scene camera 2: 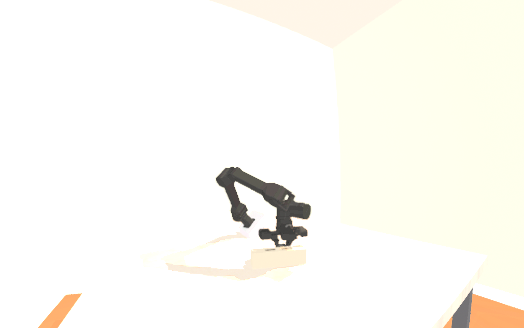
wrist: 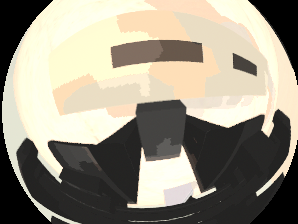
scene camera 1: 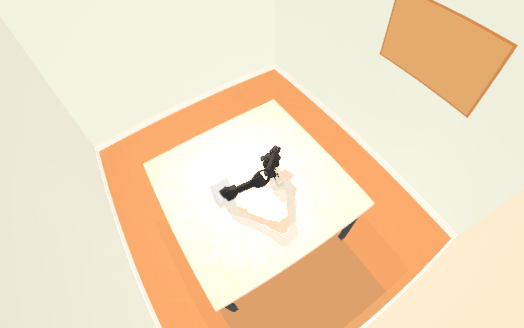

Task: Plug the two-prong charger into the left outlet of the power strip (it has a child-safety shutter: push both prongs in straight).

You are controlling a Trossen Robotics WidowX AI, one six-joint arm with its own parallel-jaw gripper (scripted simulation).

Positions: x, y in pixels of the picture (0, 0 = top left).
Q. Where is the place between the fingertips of my gripper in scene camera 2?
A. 282, 253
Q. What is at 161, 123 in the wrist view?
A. A two-prong charger.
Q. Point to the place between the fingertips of my gripper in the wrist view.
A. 157, 117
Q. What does my gripper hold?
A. A two-prong charger.
